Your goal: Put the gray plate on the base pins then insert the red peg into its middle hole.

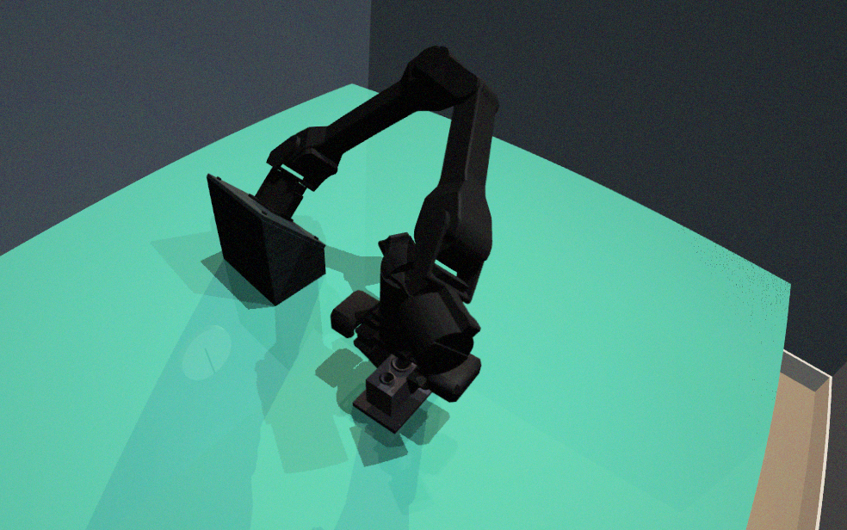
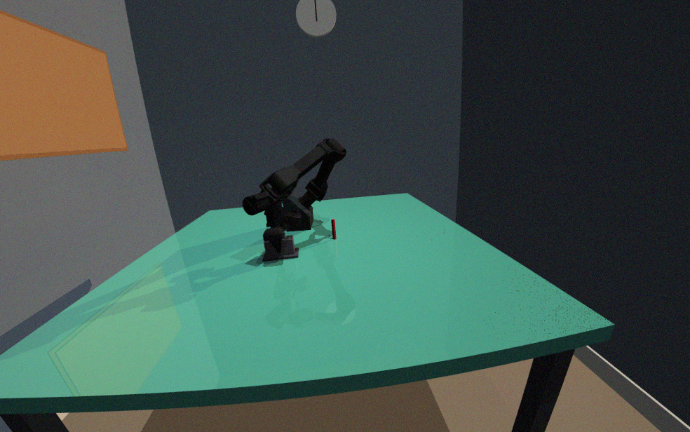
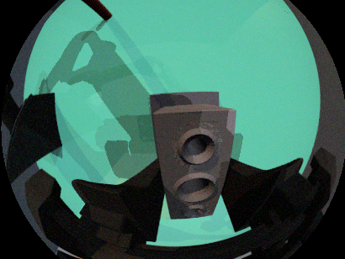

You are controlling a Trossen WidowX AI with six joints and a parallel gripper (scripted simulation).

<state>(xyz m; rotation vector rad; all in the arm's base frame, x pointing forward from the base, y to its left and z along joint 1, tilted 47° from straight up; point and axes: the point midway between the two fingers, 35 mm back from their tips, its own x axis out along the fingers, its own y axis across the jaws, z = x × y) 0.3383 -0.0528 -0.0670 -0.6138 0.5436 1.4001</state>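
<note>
My gripper tip is now 3 cm below the gray plate. Round my gripper tip: red peg (10 cm behind, 20 cm to the left, 2 cm above).
</note>
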